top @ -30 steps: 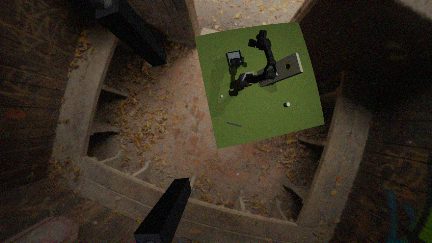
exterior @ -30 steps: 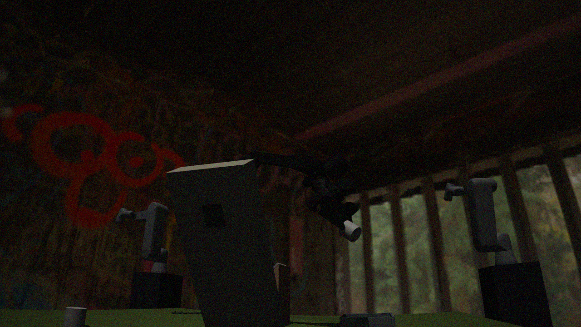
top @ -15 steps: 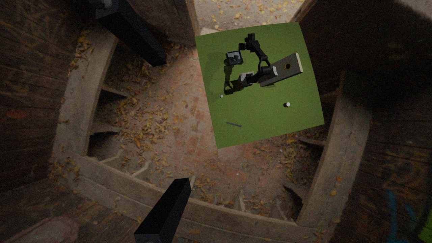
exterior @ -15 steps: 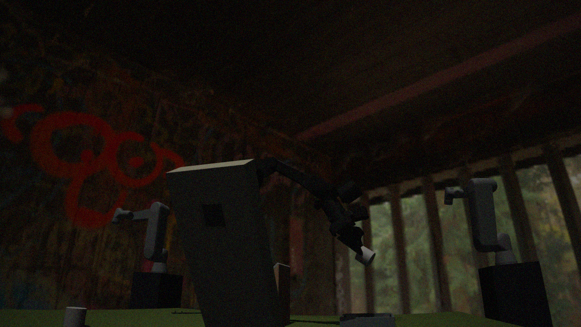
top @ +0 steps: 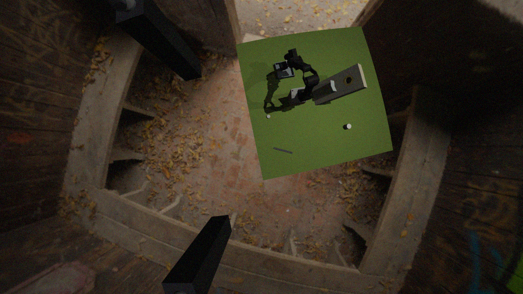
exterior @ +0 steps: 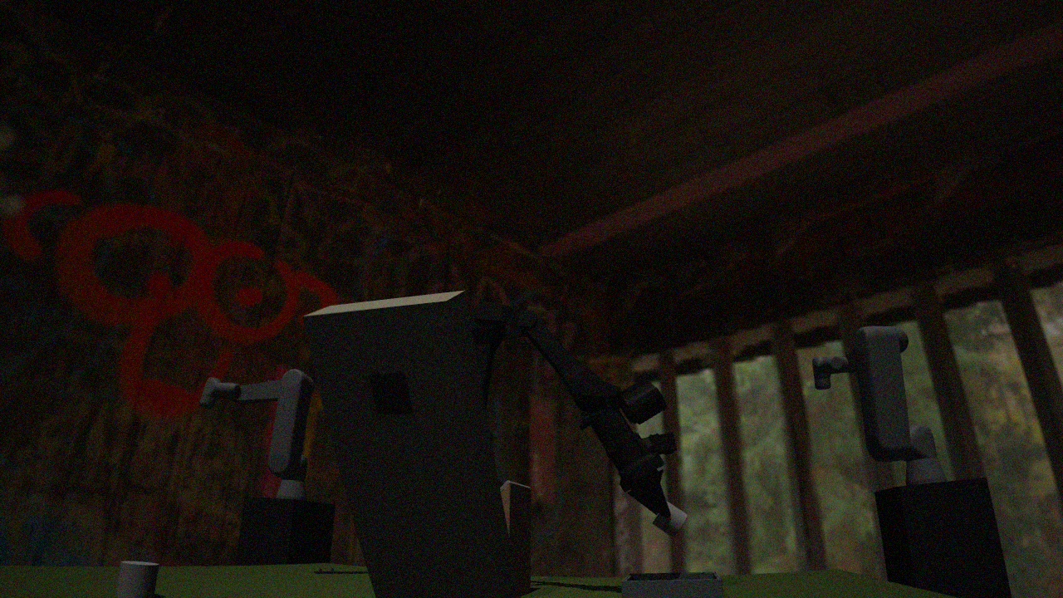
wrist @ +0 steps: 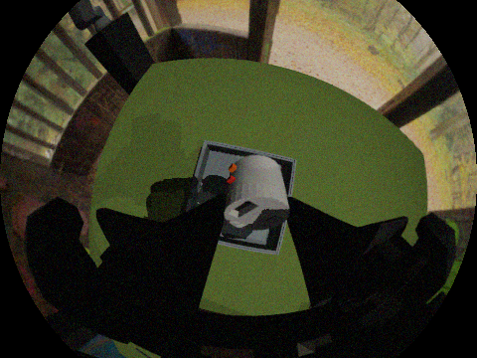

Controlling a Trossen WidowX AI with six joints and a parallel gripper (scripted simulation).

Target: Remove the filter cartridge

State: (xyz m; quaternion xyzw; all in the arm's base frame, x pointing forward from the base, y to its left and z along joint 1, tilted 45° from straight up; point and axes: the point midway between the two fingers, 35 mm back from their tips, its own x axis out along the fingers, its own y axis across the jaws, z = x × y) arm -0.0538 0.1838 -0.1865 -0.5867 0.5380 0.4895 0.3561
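My gripper tip is now 120 mm above the grey tray and 10 mm past it. From my gripper tip the other things lie so: round filter cartridge (right at my gripper tip).
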